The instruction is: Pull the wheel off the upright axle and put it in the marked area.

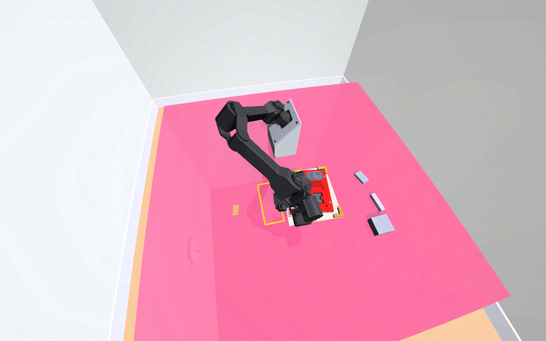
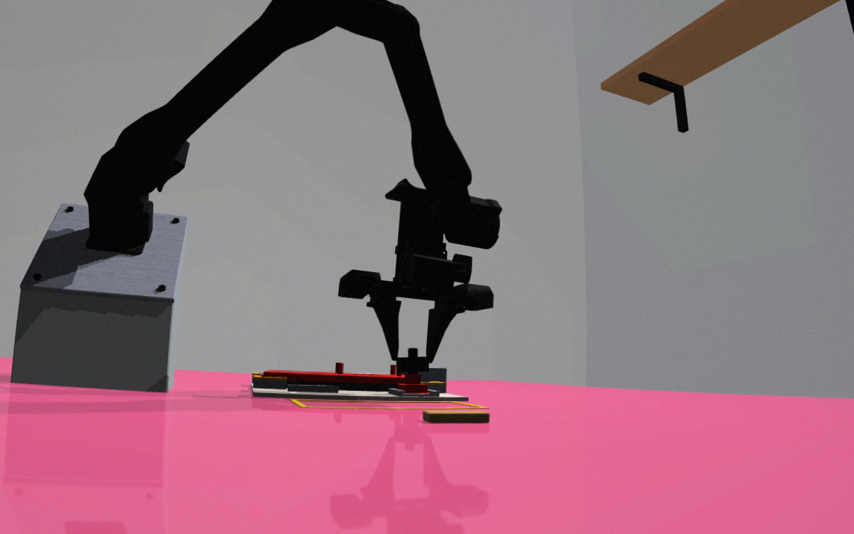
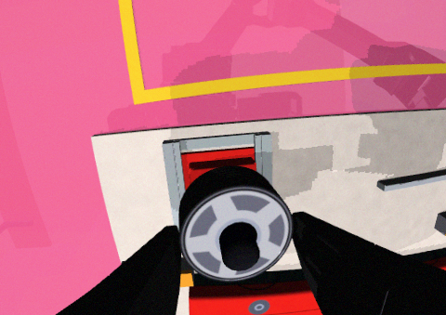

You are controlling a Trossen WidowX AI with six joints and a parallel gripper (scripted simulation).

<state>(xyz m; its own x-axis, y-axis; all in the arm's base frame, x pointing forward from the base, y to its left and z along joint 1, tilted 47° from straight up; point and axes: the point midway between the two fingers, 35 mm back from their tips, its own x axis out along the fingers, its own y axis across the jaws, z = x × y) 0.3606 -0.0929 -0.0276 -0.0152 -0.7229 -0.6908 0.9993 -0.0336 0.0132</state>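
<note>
Right now the dark wheel is right at my gripper tip. Also, from my gripper tip: small wooden block (5 cm behind, 24 cm to the right, 4 cm below).
</note>
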